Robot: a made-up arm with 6 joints. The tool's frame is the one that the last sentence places.
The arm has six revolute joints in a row. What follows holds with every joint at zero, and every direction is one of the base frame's. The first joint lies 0.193 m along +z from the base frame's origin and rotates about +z. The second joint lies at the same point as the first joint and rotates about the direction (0, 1, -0.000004). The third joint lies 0.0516 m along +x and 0.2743 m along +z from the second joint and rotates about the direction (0, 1, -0.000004). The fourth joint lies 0.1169 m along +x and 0.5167 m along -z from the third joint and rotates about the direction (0, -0.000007, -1). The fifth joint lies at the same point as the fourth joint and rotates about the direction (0, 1, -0.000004). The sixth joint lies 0.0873 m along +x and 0.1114 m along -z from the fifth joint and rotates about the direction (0, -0.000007, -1). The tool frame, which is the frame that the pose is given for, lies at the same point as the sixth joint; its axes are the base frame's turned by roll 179.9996, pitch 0 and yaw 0 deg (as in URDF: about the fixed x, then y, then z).
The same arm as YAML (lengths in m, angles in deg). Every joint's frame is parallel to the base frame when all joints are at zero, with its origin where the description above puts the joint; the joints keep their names.
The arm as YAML. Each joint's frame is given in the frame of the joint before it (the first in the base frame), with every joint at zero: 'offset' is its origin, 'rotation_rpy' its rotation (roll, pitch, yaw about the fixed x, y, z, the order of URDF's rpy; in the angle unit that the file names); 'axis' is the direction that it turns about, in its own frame. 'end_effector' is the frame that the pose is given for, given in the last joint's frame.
length_unit: m
angle_unit: deg
chain:
  - id: joint 1
    offset: [0.0, 0.0, 0.193]
    rotation_rpy: [0.0, 0.0, 0.0]
    axis: "+z"
  - id: joint 2
    offset: [0.0, 0.0, 0.0]
    rotation_rpy: [0.0, 0.0, 0.0]
    axis: "+y"
  - id: joint 3
    offset: [0.0516, 0.0, 0.2743]
    rotation_rpy: [0.0, 0.0, 0.0]
    axis: "+y"
  - id: joint 4
    offset: [0.1169, 0.0, -0.5167]
    rotation_rpy: [0.0, 0.0, 0.0]
    axis: "-z"
  - id: joint 5
    offset: [0.0, 0.0, 0.0]
    rotation_rpy: [0.0, 0.0, 0.0]
    axis: "+y"
  - id: joint 6
    offset: [0.0873, 0.0, -0.1114]
    rotation_rpy: [0.0, 0.0, 0.0]
    axis: "-z"
end_effector:
  offset: [0.0, 0.0, 0.0]
  rotation_rpy: [180.0, 0.0, 0.0]

